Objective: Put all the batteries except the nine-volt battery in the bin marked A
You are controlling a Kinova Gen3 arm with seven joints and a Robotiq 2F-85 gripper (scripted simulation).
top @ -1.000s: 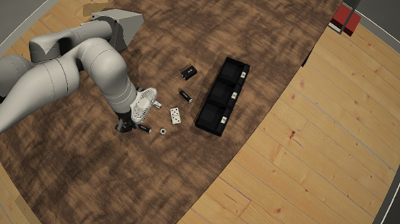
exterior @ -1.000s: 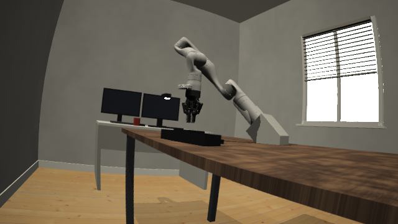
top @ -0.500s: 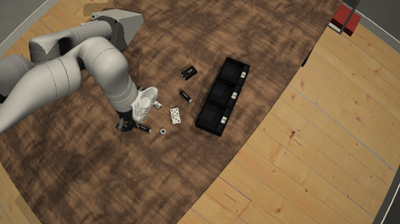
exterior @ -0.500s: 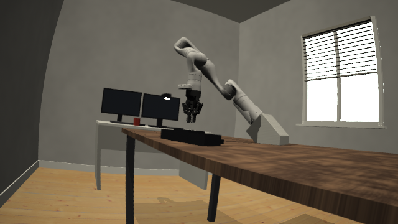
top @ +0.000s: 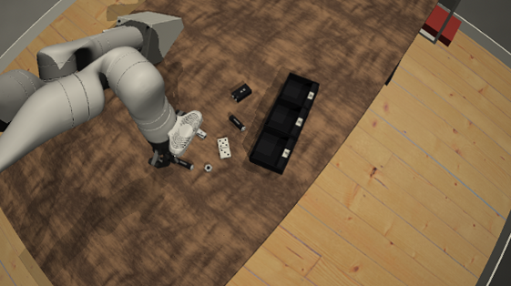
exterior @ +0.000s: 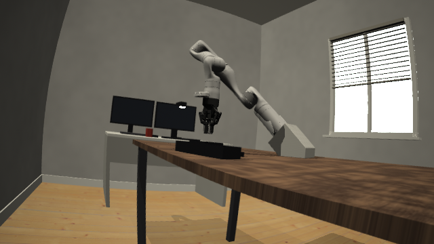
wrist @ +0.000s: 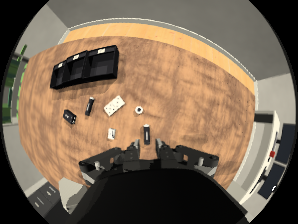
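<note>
Right now the metal nut is 9 cm below my hand, 5 cm ahead of it and 3 cm to the left of it. From my hand the other things lie so: black nine-volt battery 23 cm to the left, 9 cm below; white domino 9 cm to the left, 9 cm below, 5 cm ahead; grey metal piece 9 cm to the left, 9 cm below, 1 cm behind.
</note>
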